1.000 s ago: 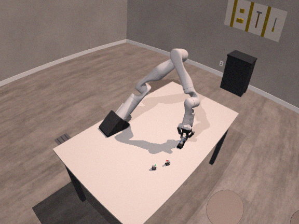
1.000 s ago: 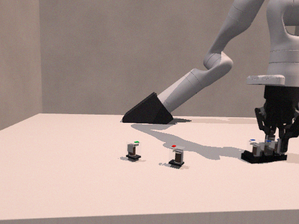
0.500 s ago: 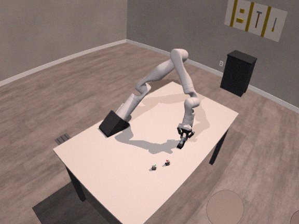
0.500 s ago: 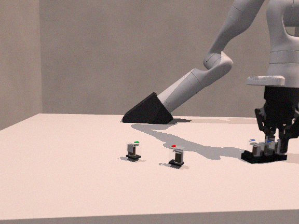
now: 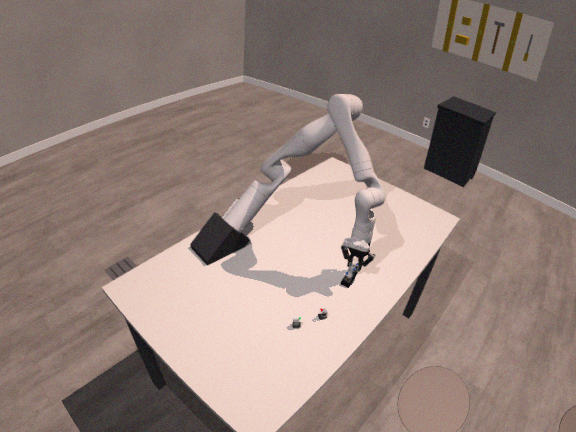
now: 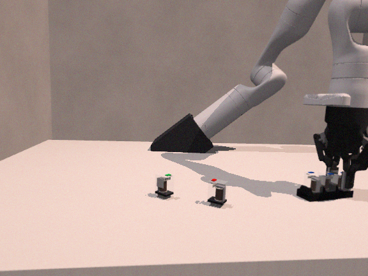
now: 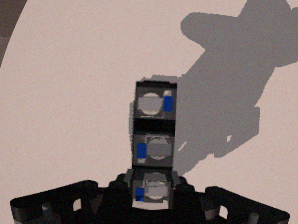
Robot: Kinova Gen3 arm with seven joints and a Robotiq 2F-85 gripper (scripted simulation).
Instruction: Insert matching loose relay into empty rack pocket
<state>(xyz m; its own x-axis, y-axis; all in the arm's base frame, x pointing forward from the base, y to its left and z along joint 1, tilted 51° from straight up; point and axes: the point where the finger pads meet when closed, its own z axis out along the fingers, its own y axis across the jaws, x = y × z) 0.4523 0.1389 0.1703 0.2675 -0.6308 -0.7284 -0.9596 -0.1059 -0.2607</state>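
The black rack is 30 mm to the right of my hand, 30 mm below it and 10 mm ahead of it.
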